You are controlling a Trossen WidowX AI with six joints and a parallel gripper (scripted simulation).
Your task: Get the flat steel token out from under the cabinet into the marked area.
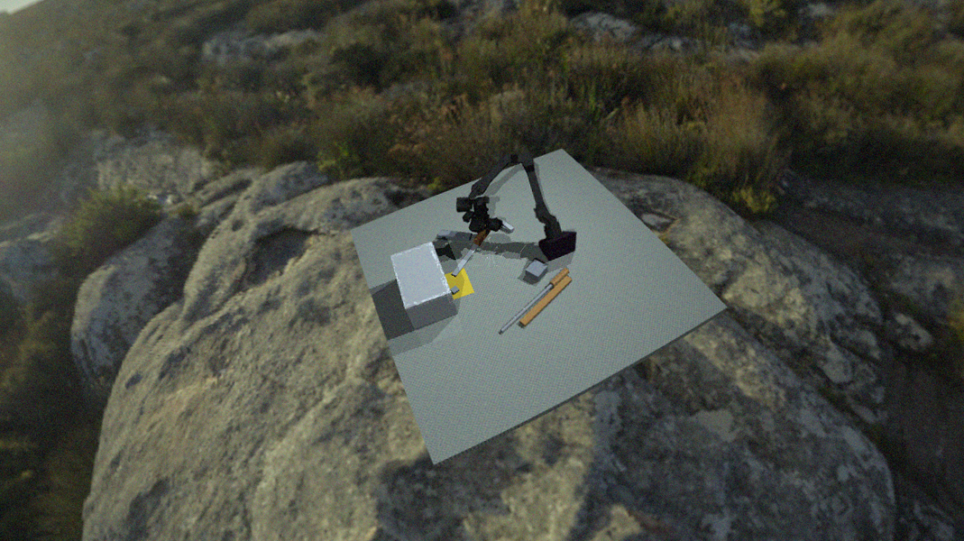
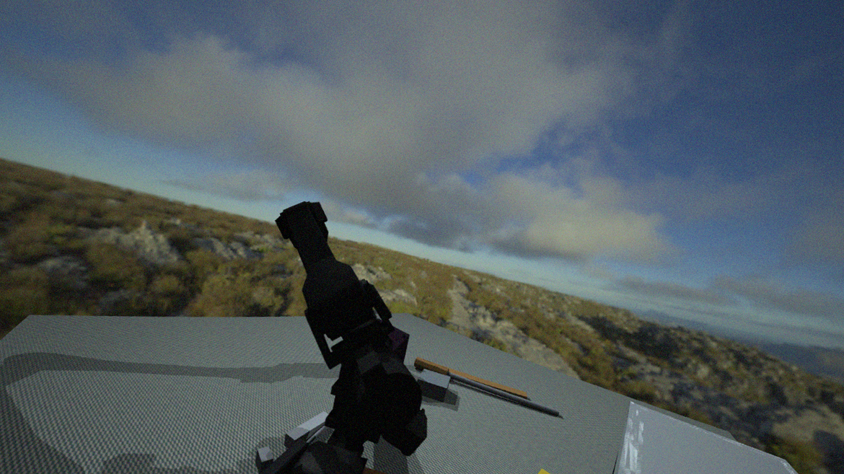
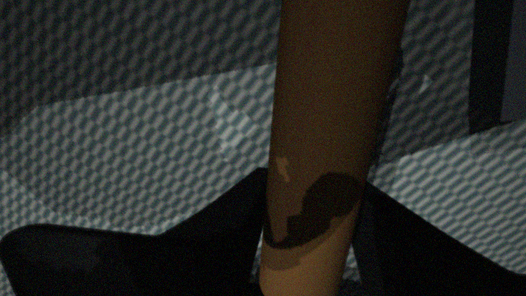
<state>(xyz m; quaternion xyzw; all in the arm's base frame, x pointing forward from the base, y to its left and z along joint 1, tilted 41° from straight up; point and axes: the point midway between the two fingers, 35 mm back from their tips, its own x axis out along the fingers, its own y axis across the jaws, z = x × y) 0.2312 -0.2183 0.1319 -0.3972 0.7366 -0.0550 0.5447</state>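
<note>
Right now the small grey cube is 90 mm behind my gripper tip and 60 mm to the right of it. Round my gripper tip: grey bar 110 mm behind, 20 mm to the left; grey block 340 mm to the left, 80 mm behind, 10 mm above; wooden stick 480 mm to the left, 30 mm behind.
</note>
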